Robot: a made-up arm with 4 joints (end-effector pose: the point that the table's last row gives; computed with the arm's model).
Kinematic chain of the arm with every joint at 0, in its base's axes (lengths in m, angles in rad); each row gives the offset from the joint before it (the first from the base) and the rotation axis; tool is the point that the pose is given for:
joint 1: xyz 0 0 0.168 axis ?
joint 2: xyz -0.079 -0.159 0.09 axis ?
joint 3: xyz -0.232 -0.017 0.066 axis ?
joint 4: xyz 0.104 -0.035 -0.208 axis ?
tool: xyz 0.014 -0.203 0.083
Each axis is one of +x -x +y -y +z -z.
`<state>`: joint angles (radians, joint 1 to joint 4).
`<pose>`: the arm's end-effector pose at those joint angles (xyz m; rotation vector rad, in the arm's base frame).
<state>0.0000 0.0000 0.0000 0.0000</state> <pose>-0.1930 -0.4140 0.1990 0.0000 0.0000 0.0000</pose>
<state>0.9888 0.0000 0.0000 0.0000</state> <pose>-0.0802 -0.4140 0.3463 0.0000 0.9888 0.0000</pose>
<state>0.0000 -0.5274 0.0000 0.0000</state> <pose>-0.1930 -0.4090 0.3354 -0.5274 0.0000 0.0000</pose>
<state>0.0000 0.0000 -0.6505 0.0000</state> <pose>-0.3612 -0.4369 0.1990 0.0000 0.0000 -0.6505</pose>
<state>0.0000 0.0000 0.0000 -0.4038</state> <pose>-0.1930 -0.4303 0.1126 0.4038 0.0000 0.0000</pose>
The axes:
joint 1: +y
joint 2: +x
joint 3: +z
joint 4: -x

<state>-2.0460 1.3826 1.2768 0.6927</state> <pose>-0.0713 -0.1991 -0.0312 0.3579 2.7880 -1.1903</pose>
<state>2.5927 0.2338 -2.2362 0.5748</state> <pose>0.5000 -0.1784 0.3279 2.2523 -1.4100 0.4213</pose>
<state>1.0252 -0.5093 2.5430 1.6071</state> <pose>-0.1096 -0.1275 0.6158 0.4511 -0.9325 2.1454</pose>
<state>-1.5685 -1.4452 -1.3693 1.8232</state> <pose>-0.2072 -0.1396 -0.0248 -0.3308 0.3619 -3.0035</pose>
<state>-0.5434 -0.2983 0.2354 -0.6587</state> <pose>-0.1010 -0.4369 0.0667 0.2913 -0.4265 0.3008</pose>
